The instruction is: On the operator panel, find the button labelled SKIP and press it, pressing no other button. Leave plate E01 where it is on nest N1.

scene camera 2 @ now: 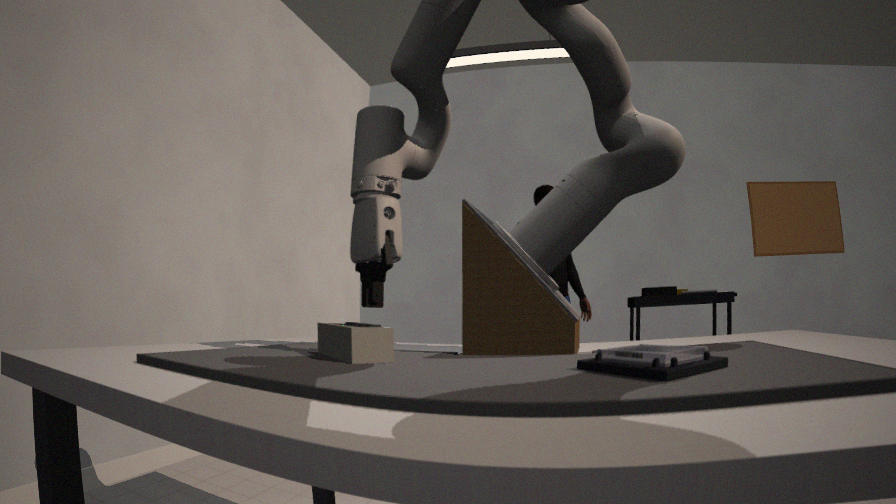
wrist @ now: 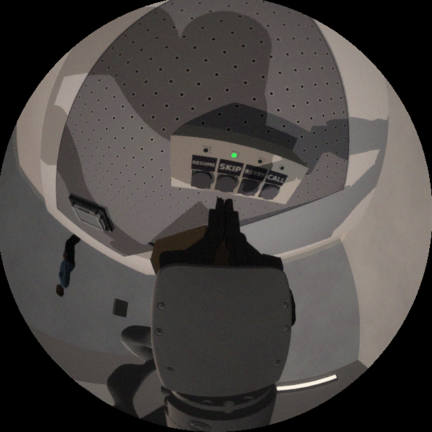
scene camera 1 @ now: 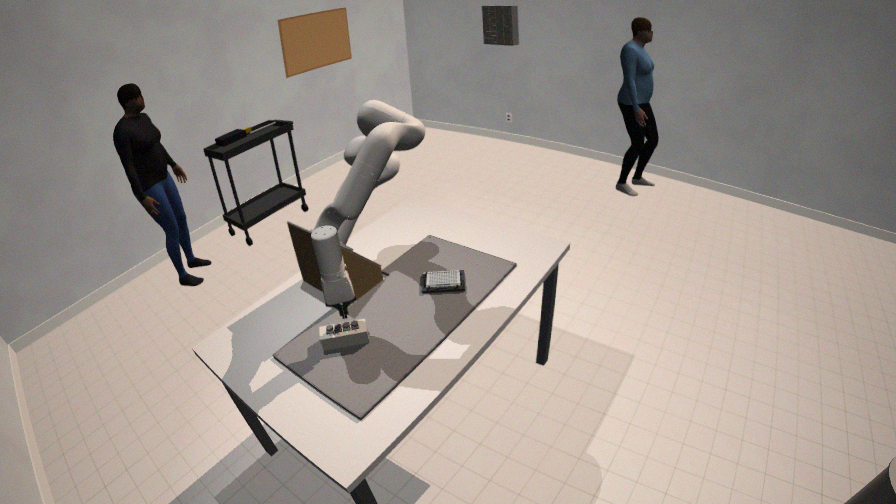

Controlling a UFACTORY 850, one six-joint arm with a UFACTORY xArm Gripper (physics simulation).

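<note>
The beige operator panel point(scene camera 1: 343, 339) point(scene camera 2: 369, 344) point(wrist: 181, 160) stands on the dark mat. In the wrist view its dark round buttons are labelled RESUME, SKIP, RETRY and CALL. The SKIP button point(wrist: 227, 183) is second from the left, and the lamp point(wrist: 234, 155) above its label glows green; the other lamps are dark. My gripper point(scene camera 1: 343, 315) point(scene camera 2: 372, 305) point(wrist: 222, 206) is shut and empty. Its tips are above the panel, with a visible gap in the scene camera 2 view. Plate E01 point(scene camera 1: 443, 278) point(scene camera 2: 651, 354) point(wrist: 90, 216) sits on the black nest N1 point(scene camera 1: 443, 290) point(scene camera 2: 667, 372).
The mat point(scene camera 1: 363, 401) point(scene camera 2: 501, 401) lies on the table point(scene camera 1: 350, 463) point(scene camera 2: 532, 448). A wooden wedge stand point(scene camera 1: 366, 273) point(scene camera 2: 513, 300) is under the arm's base, between panel and nest. Two people point(scene camera 1: 150, 150) point(scene camera 1: 637, 81) and a black cart point(scene camera 1: 247, 145) point(scene camera 2: 682, 299) are away from the table.
</note>
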